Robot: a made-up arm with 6 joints.
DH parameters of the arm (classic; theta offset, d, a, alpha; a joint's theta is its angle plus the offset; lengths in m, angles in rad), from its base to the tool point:
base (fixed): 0 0.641 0.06 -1.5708
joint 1: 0 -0.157 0.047 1.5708
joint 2: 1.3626 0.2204 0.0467 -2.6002
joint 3: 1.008 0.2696 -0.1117 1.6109
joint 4: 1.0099 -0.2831 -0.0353 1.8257
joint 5: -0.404 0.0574 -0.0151 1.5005
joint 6: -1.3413 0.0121 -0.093 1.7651
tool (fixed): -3.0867 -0.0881 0 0
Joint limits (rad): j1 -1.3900..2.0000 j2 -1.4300..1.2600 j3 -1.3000..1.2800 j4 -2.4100..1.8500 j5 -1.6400..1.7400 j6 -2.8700..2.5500
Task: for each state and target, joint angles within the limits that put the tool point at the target. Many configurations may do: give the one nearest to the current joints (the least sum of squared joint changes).
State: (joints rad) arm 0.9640 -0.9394 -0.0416 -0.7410 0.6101 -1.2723
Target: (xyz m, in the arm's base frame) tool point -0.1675 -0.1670 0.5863
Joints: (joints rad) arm 0.3582 -1.1775 -0.1205 -0.5193 0.3680 -1.5389
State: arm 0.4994 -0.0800 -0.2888 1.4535 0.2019 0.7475
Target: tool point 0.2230 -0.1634 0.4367
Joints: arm 0.1361 0.0992 -0.6162 1.1220 0.0437 1.0581
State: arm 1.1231 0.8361 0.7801 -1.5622 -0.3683 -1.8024
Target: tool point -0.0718 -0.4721 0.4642
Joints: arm 1.8295 1.1071 0.2012 -1.5656 -0.5435 -1.8267
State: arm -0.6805 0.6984 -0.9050 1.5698 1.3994 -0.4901
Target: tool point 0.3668 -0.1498 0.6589
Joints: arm -1.3900 0.7158 -1.0457 1.5998 1.0912 -0.2392
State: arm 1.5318 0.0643 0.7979 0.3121 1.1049 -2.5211
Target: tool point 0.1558 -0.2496 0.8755
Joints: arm 1.9259 -0.1336 0.4932 0.2341 1.5226 -1.8807
